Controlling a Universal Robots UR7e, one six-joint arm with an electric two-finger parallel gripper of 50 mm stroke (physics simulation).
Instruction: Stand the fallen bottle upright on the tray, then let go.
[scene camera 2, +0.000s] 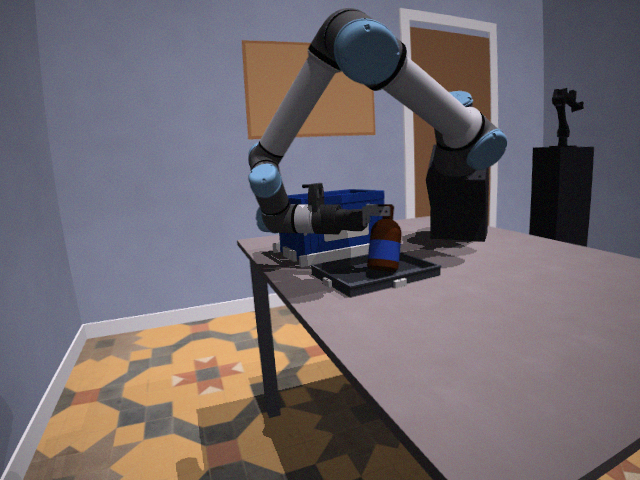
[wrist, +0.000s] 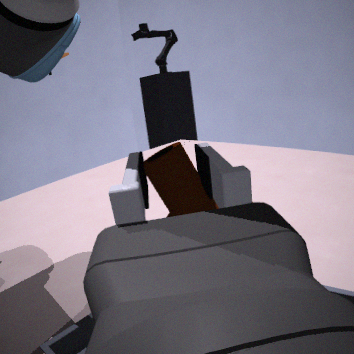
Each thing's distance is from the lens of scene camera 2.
my gripper (scene camera 2: 391, 210): 92 cm
dark grey tray (scene camera 2: 351, 276): 92 cm
